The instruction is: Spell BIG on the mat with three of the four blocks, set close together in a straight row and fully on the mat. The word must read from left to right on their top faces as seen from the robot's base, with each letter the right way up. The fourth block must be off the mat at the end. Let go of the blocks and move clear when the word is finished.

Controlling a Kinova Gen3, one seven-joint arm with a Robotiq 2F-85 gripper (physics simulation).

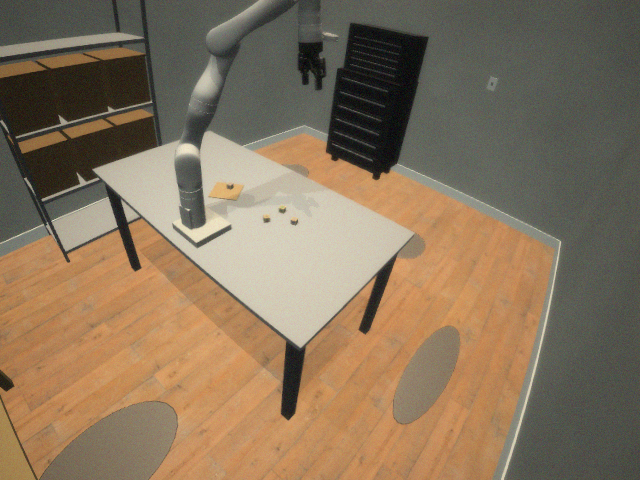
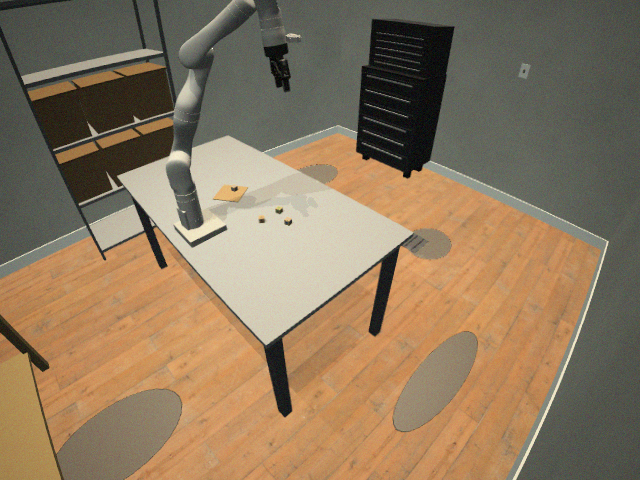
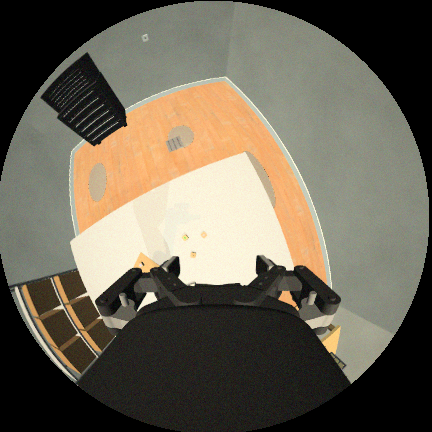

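The orange mat (image 1: 219, 194) (image 2: 223, 195) (image 3: 142, 257) lies on the table beside the robot's base. One small block (image 1: 230, 186) (image 2: 234, 188) (image 3: 142, 263) sits on the mat, towards its far edge. Three blocks stand apart on the table off the mat: one with a yellow-green top (image 1: 282, 209) (image 2: 279, 210) (image 3: 185, 237), a second block (image 1: 266, 218) (image 2: 261, 219) (image 3: 193, 254) and a third block (image 1: 294, 221) (image 2: 287, 221) (image 3: 203, 234). The letters are too small to read. My gripper (image 1: 312, 83) (image 2: 282, 86) (image 3: 217, 264) is open and empty, high above the table.
The robot's white base plate (image 1: 214, 225) (image 2: 210, 227) stands on the grey table (image 1: 289, 289) (image 2: 268, 289) (image 3: 230, 200) near its long edge. A shelf rack with boxes is beyond one table end. A black tool cabinet (image 1: 361, 118) (image 2: 390, 113) (image 3: 92, 112) stands by the wall, off the table.
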